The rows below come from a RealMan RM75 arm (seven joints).
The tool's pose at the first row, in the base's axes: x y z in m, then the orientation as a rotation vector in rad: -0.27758, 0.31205, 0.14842, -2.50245, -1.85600, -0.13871
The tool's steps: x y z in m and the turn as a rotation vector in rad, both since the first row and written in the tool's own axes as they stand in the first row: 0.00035, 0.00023, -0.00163, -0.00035, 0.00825, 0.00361; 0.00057, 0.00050, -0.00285, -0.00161, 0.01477, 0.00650; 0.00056, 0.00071, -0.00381, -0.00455, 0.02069, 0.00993; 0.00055, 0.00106, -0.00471, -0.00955, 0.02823, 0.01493; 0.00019, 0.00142, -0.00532, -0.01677, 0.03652, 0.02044; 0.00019, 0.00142, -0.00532, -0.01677, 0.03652, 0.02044; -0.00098, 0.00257, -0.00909, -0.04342, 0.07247, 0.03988; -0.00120, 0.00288, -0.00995, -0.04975, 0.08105, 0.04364
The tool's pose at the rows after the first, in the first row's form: -0.27735, 0.31220, 0.15008, -2.50144, -1.84851, -0.14907; -0.27710, 0.31224, 0.15132, -2.50127, -1.84291, -0.15818; -0.27696, 0.31211, 0.15229, -2.50297, -1.83750, -0.16815; -0.27668, 0.31193, 0.15319, -2.50644, -1.83025, -0.18205; -0.27648, 0.31144, 0.15378, -2.51129, -1.82287, -0.19899; -0.27648, 0.31144, 0.15378, -2.51129, -1.82287, -0.19899; -0.27593, 0.30972, 0.15748, -2.52450, -1.79413, -0.26792; -0.27575, 0.30936, 0.15833, -2.52665, -1.78824, -0.28434
